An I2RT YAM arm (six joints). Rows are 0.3 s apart.
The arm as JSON. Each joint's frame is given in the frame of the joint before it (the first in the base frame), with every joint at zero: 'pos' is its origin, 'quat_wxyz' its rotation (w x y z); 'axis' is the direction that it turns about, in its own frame. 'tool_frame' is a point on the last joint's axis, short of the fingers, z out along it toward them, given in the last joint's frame.
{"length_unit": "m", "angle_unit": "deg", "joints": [
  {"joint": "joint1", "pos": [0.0, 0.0, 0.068], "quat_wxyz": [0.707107, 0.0, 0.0, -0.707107], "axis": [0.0, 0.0, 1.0]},
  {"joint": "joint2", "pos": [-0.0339, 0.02, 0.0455], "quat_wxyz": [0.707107, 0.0, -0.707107, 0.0], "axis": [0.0, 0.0, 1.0]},
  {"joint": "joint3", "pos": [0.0, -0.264, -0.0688], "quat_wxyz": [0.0, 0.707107, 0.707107, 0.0], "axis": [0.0, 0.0, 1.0]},
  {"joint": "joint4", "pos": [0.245, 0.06, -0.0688], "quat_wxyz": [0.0, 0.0, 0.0, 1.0], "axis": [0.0, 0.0, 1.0]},
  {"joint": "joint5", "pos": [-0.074, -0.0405, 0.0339], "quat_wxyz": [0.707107, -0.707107, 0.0, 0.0], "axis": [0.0, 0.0, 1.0]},
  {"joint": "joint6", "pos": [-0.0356, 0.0, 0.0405], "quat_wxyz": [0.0, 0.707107, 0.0, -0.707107], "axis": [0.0, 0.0, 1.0]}
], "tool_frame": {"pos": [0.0, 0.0, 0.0], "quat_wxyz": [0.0, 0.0, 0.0, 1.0]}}
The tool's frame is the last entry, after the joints.
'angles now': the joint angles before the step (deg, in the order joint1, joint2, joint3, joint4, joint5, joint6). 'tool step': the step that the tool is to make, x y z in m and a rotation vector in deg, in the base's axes. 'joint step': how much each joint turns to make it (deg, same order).
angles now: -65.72 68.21 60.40 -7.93 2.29 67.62
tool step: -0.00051 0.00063 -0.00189 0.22 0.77 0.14
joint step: -0.04 -0.14 -0.31 -0.32 -0.01 -0.64
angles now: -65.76 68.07 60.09 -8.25 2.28 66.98
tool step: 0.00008 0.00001 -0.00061 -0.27 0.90 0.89
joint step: -0.07 0.00 -0.10 0.02 -0.66 -1.16
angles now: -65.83 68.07 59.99 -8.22 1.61 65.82
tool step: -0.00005 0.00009 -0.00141 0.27 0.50 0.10
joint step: 0.00 0.02 -0.13 -0.30 0.00 -0.36
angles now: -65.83 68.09 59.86 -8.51 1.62 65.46
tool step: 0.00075 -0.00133 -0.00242 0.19 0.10 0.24
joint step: 0.00 0.33 -0.26 0.38 -0.23 -0.08
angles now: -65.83 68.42 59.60 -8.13 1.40 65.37
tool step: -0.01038 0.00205 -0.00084 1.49 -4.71 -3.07
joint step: -1.84 -1.43 -1.21 0.16 -0.24 5.06
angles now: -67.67 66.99 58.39 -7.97 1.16 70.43
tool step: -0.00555 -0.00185 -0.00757 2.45 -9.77 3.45
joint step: -2.30 -0.39 -2.67 3.95 -8.26 8.07
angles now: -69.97 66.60 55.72 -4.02 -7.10 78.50
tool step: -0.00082 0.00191 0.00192 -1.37 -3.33 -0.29
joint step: -0.08 -0.80 -1.19 3.16 -0.42 2.66
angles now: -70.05 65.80 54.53 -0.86 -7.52 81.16
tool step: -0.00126 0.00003 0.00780 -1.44 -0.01 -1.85
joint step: 0.00 -0.19 1.10 0.06 1.91 -0.11
